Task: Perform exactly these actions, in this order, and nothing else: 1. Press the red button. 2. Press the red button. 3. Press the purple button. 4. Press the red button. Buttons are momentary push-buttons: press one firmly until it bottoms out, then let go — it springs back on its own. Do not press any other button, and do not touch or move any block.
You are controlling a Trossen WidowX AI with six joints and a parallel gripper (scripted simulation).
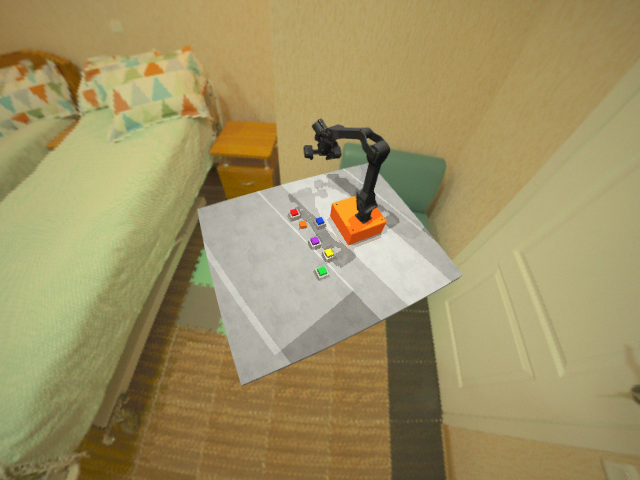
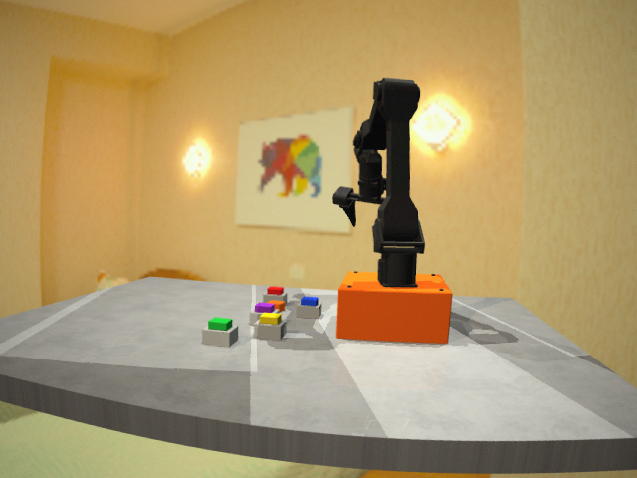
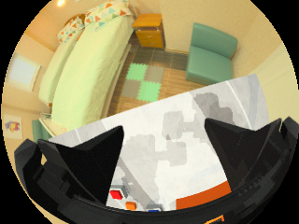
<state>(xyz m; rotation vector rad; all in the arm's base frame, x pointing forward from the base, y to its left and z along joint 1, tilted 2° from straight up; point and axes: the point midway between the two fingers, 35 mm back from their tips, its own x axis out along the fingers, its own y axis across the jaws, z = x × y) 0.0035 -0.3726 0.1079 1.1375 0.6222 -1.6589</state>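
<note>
Right now the red button is 240 mm ahead of my gripper tip, 140 mm to the left of it and 150 mm below it. Also, from my gripper tip: purple button (250 mm ahead, 340 mm to the left, 150 mm below); then orange block (230 mm ahead, 210 mm to the left, 170 mm below); then blue button (160 mm ahead, 260 mm to the left, 150 mm below).
</note>
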